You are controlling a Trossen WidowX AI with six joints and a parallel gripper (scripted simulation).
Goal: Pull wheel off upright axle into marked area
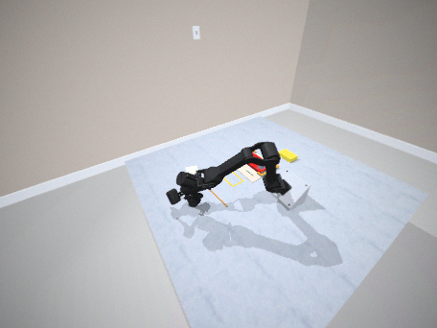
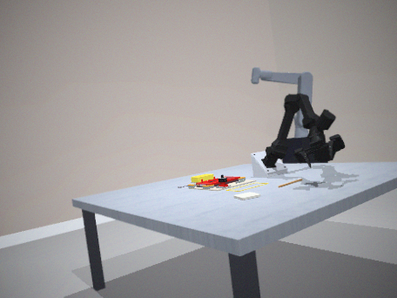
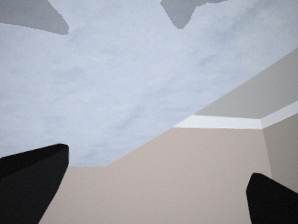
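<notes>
Now: gripper tip 44 cm to the left of the wheel, 17 cm short of it and 6 cm above it. The rest, counted from my gripper tip: orange stick (21 cm to the right, 9 cm below, 3 cm behind); then yellow block (79 cm to the right, 9 cm ahead, 8 cm below); then white block (24 cm ahead, 15 cm to the right, 9 cm below).
</notes>
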